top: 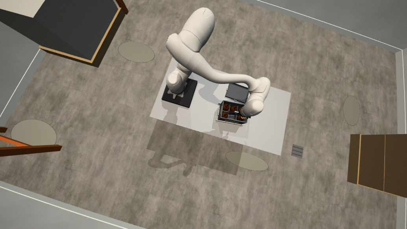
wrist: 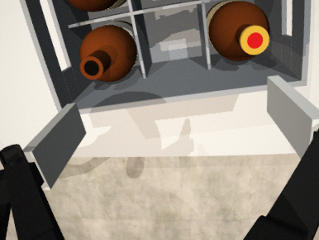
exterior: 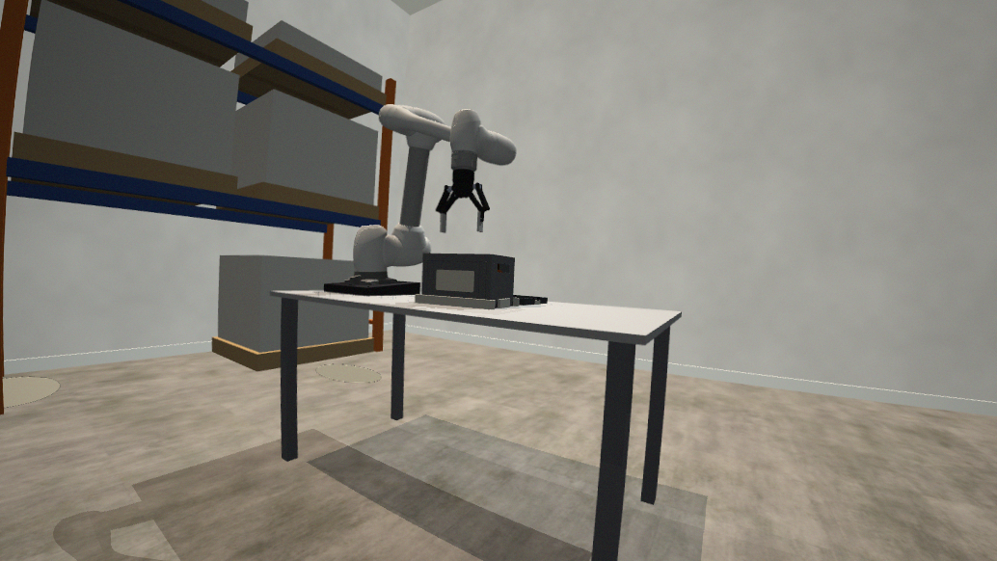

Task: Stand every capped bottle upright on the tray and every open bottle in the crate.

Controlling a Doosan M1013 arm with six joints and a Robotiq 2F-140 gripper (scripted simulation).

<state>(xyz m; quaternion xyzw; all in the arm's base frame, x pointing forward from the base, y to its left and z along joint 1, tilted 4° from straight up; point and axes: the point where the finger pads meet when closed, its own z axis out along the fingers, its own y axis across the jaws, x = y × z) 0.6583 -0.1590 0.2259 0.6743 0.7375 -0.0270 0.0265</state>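
Right now my hand is 80 mm short of the capped bottle, 30 mm to the right of it and 170 mm above it. The rest, counted from my hand: open bottle: 80 mm ahead, 110 mm to the left, 170 mm below; then dark grey crate: 60 mm to the left, 180 mm below; then flat tray: 20 mm ahead, 340 mm to the left, 250 mm below.
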